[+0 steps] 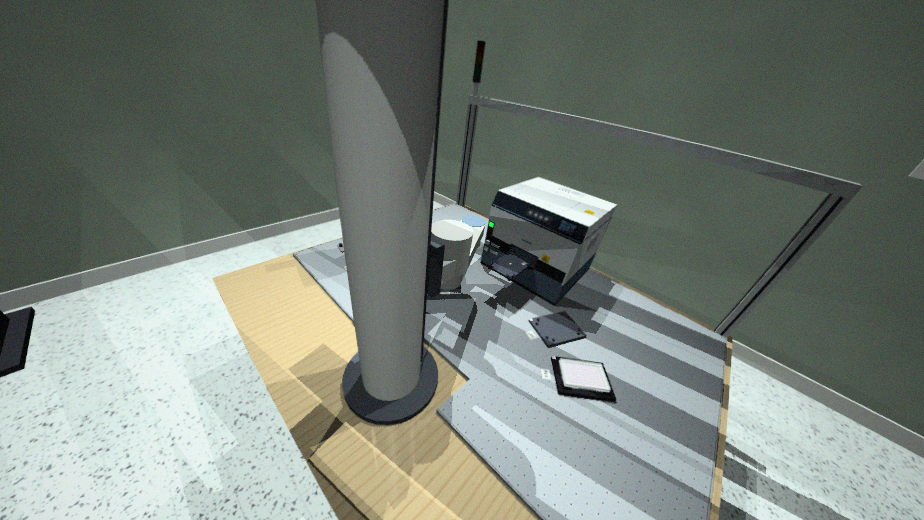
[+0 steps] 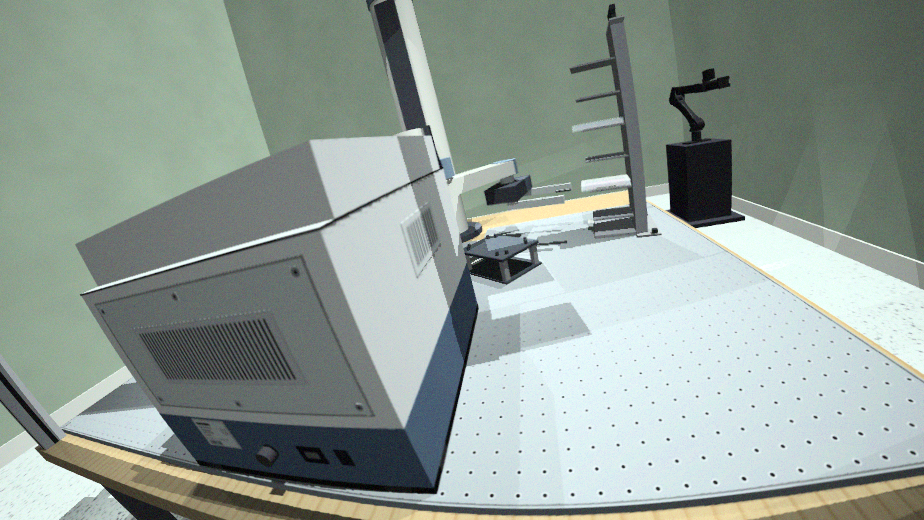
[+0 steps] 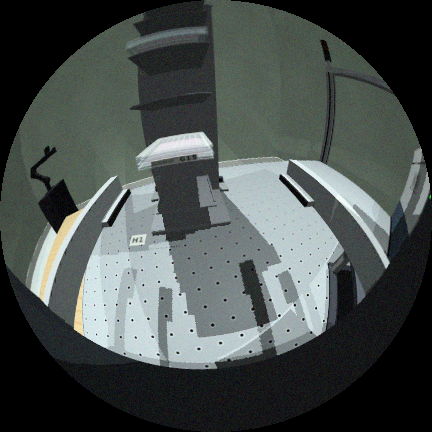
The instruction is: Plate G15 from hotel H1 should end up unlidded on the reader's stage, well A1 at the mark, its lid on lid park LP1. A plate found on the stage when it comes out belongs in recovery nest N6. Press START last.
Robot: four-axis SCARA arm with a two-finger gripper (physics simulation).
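Places are measured from the arm's base along level axes (x ahead, y left, z up), in metres.
Where they show: gripper, fingertip midpoint: (image 2: 568, 192) (image 3: 202, 170); arm's base, origin of the base link: (image 1: 391, 378).
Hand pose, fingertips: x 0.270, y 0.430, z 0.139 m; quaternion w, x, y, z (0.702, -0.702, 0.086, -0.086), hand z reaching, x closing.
Note:
Things, the pixels of their centre, and the offset from my fingertips. "spot": a spot on its surface instead.
- Plate G15, body centre: (image 3: 177, 141) (image 2: 604, 181) 0.009 m back, 0.105 m left, 0.010 m up
- hotel H1, body centre: (image 3: 173, 66) (image 2: 613, 125) 0.001 m back, 0.144 m left, 0.152 m up
- reader, body centre: (image 2: 316, 288) (image 1: 546, 234) 0.534 m ahead, 0.411 m right, 0.040 m up
- pale plate, body centre: (image 1: 584, 374) 0.121 m ahead, 0.806 m right, 0.102 m down
- black nest, surface spot: (image 1: 602, 397) spot: 0.101 m ahead, 0.874 m right, 0.115 m down
Plate G15 (image 2: 605, 183) (image 3: 177, 150), pale and lidded, lies level on a low shelf of hotel H1 (image 2: 630, 129) (image 3: 177, 117). My gripper (image 2: 566, 193) (image 3: 202, 170) is open and empty, in front of the hotel; its fingers stand wide, pointing toward the plate, with a gap between their tips and the plate. The reader (image 1: 549, 226) (image 2: 368, 291) has its dark stage (image 1: 512, 262) out at the front; no plate shows on it. A raised dark platform with pegs (image 1: 557, 328) (image 2: 504, 245) stands near it. Its label is unreadable, and START cannot be made out.
A pale plate (image 1: 583, 376) sits in a black nest (image 1: 602, 397) with an unreadable label. Another plate (image 2: 598, 124) (image 3: 167, 41) lies higher in the hotel. The arm's column (image 1: 387, 194), a guard frame (image 1: 646, 135) and a black pedestal with a small arm (image 2: 699, 181) also stand around.

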